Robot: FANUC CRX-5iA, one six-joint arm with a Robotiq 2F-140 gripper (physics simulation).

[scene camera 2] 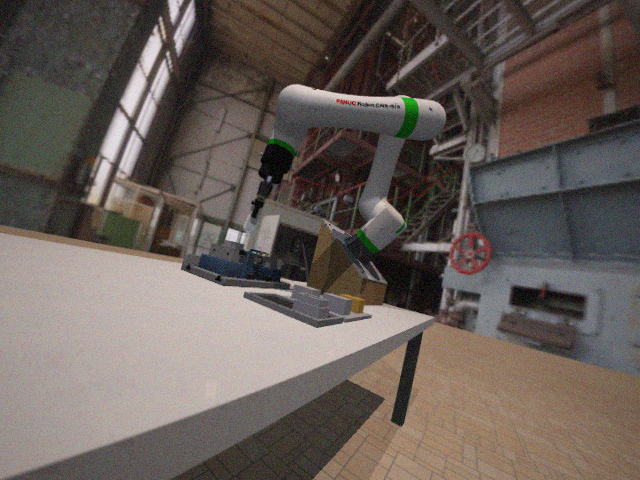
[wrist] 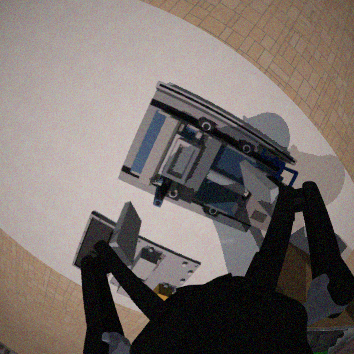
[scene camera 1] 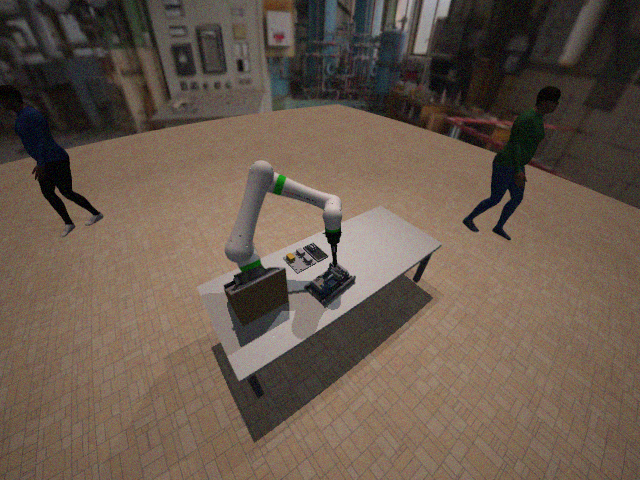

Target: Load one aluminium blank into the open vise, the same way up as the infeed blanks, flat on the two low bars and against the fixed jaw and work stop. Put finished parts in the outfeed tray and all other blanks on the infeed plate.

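Places are measured from the arm's base along level axes (x ahead, y right, z down), in centimetres.
Pixels of known places: gripper, fingertip midpoint: [scene camera 2: 247,230] [wrist: 187,193]; arm's base at its link origin: [scene camera 2: 355,251] [wrist: 311,328] [scene camera 1: 255,277].
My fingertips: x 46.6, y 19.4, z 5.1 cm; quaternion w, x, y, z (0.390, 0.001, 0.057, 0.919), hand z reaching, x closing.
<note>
For each thing: its top centre in the pictures, then the offset to it from my fingertips.
- vise at its top centre: [wrist: 222,178] [scene camera 2: 248,251] [scene camera 1: 331,274] dx -5.2, dy +2.4, dz +5.9 cm
- grey stepped rectangular piece at its top centre: [wrist: 180,161] [scene camera 2: 234,242] dx +1.7, dy +2.2, dz +4.3 cm
- infeed plate at its top centre: [wrist: 151,276] [scene camera 2: 327,305] [scene camera 1: 299,259] dx -6.0, dy -28.6, dz +15.0 cm
- yellow block at its top centre: [scene camera 2: 352,297] [wrist: 159,301] [scene camera 1: 290,255] dx -10.3, dy -33.4, dz +11.5 cm
My gripper [scene camera 1: 334,263] [scene camera 2: 252,223] [wrist: 187,193] is open and empty above the vise [scene camera 1: 330,283] [scene camera 2: 214,266] [wrist: 147,142]. In the wrist view a grey stepped rectangular piece [wrist: 182,157] that looks like a blank lies between the jaws; its seating on the low bars and against the stop is not clear. The infeed plate [scene camera 1: 298,266] [scene camera 2: 360,316] [wrist: 175,267] holds grey blanks [scene camera 1: 300,252] [scene camera 2: 338,303] [wrist: 147,265]. The outfeed tray [scene camera 1: 319,254] [scene camera 2: 281,308] [wrist: 95,232] adjoins it. Grey blocks [scene camera 2: 310,305] show near their border; which one holds them is unclear. A fingertip partly hides the tray.
A yellow block [scene camera 1: 290,256] [scene camera 2: 356,303] [wrist: 162,291] stands on the infeed plate. The arm's brown wedge-shaped base [scene camera 1: 258,297] [scene camera 2: 336,263] [wrist: 292,270] stands on the table beside the vise. A person in blue [scene camera 1: 41,139] and one in green [scene camera 1: 522,139] are on the floor away from the table.
</note>
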